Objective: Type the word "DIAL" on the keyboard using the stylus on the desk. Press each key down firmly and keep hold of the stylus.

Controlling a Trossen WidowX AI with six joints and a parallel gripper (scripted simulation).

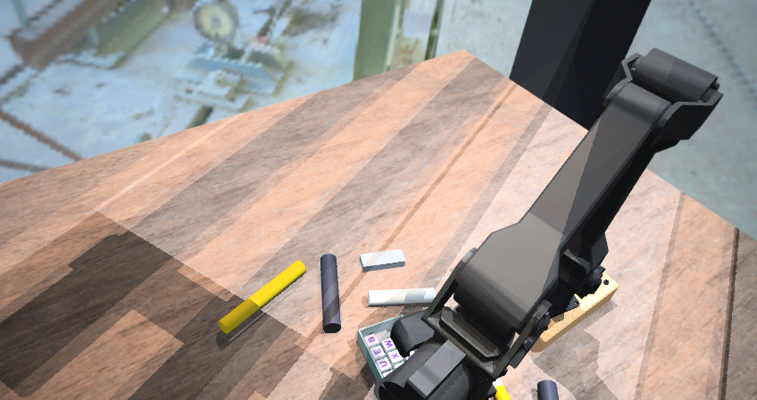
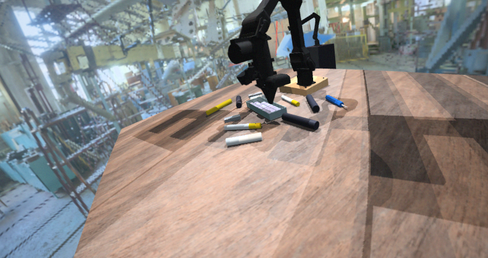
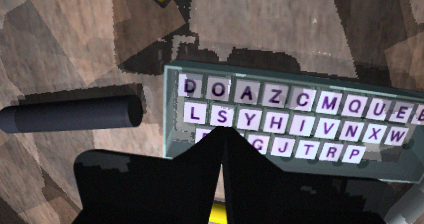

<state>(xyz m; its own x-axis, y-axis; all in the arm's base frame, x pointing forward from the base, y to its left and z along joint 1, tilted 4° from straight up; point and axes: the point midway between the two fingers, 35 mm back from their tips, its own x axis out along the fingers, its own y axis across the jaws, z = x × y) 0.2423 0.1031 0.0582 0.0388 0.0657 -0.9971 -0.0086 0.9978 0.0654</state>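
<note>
The blue stylus is 19 cm behind my gripper tip, 12 cm to the left of it and 3 cm below it. The rest, counted from my gripper tip: yellow marker: 13 cm ahead, 27 cm to the right, 3 cm below; grey block: 12 cm ahead, 8 cm to the right, 3 cm below; white stylus tip: 18 cm behind, 15 cm to the left, 3 cm below.
</note>
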